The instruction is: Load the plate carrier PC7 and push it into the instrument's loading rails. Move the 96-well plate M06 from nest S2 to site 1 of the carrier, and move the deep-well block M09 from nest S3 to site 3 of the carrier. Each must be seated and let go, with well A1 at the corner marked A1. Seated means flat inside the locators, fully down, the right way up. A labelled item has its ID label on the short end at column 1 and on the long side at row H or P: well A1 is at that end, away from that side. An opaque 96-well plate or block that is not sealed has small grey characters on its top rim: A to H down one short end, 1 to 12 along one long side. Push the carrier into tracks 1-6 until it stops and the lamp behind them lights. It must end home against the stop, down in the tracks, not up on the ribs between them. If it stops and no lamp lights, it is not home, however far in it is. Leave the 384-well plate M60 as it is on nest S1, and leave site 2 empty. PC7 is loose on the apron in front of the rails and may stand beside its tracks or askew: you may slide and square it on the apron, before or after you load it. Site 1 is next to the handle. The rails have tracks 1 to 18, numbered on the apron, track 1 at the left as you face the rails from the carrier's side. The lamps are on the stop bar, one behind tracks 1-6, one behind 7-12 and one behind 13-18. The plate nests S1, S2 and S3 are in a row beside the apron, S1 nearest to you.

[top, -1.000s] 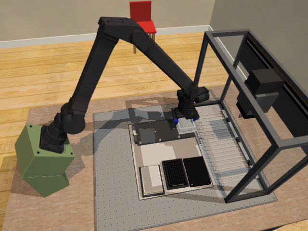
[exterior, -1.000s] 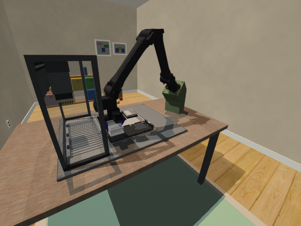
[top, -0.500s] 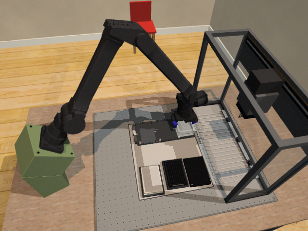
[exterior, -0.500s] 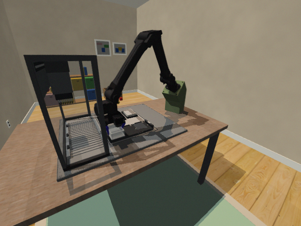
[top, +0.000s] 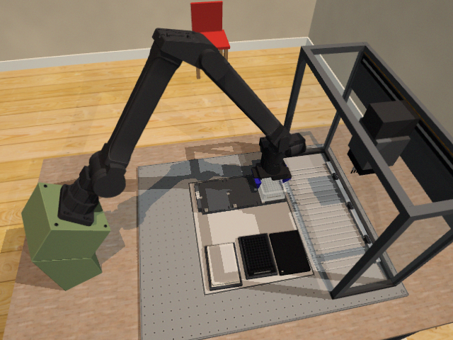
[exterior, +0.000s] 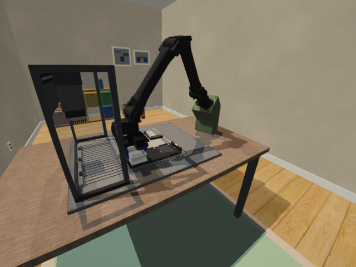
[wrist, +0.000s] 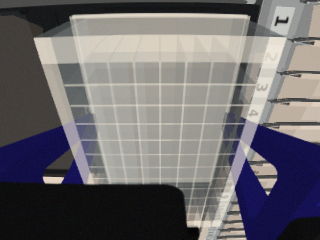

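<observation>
Right now my hand is right at the clear 96-well plate M06. The rest, counted from my hand: nest S2: 100 mm behind, 250 mm to the right, 30 mm below; then nest S3: 10 mm ahead, 260 mm to the right, 30 mm below; then dark carrier PC7: 100 mm behind, 10 mm to the right, 20 mm below.
</observation>
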